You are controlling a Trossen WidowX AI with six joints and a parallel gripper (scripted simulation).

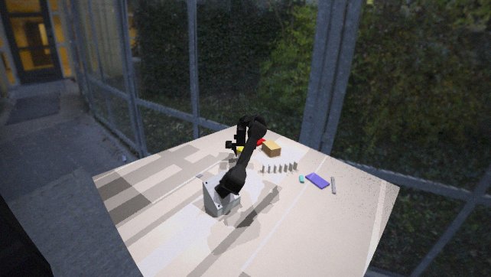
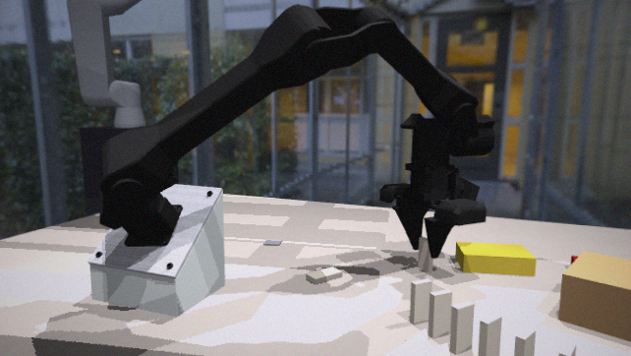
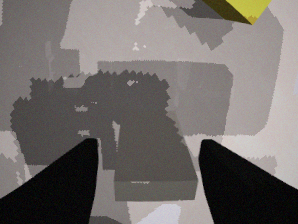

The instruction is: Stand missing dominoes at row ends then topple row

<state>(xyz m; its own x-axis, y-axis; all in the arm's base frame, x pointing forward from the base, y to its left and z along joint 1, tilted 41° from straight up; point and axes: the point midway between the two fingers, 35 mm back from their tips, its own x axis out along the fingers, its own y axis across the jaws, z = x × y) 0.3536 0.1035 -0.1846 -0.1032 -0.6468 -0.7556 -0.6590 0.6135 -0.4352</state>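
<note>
The yellow block lies 11 cm ahead of my gripper tip, 5 cm to the left of it and 1 cm below it. The rest, counted from my gripper tip: red block 27 cm ahead, 5 cm to the left, 2 cm below; then small grey tile 29 cm behind, 6 cm to the left, 3 cm below; then brown box 22 cm ahead, 9 cm to the right.
</note>
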